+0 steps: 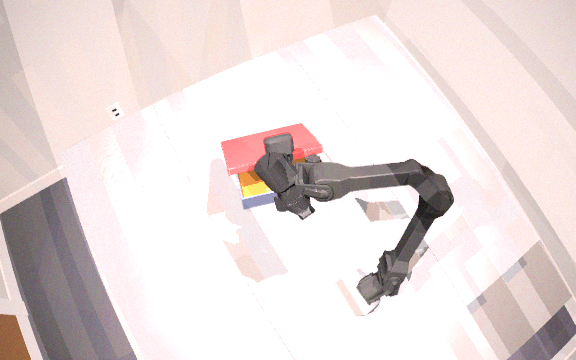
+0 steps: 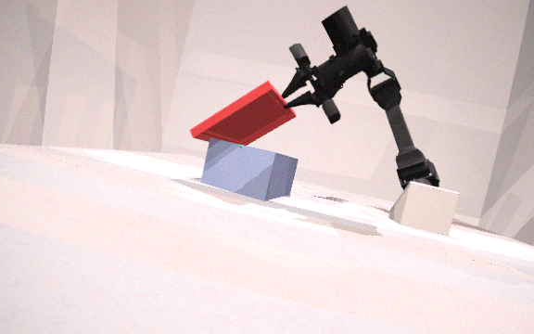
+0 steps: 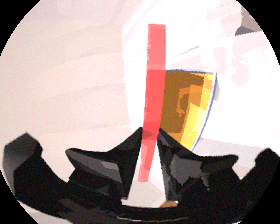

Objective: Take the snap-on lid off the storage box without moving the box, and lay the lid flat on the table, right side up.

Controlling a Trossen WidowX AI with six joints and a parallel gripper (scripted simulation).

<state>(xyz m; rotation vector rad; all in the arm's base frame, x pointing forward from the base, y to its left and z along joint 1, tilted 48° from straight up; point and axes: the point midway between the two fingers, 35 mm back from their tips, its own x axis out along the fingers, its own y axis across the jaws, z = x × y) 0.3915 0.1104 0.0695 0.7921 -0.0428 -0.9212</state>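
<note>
Now: gripper tip 6 cm short of the red lid, 2 cm to the left of it and 5 cm above it. Round my gripper tip: blue-grey storage box: 3 cm ahead, 1 cm to the right, 16 cm below.
</note>
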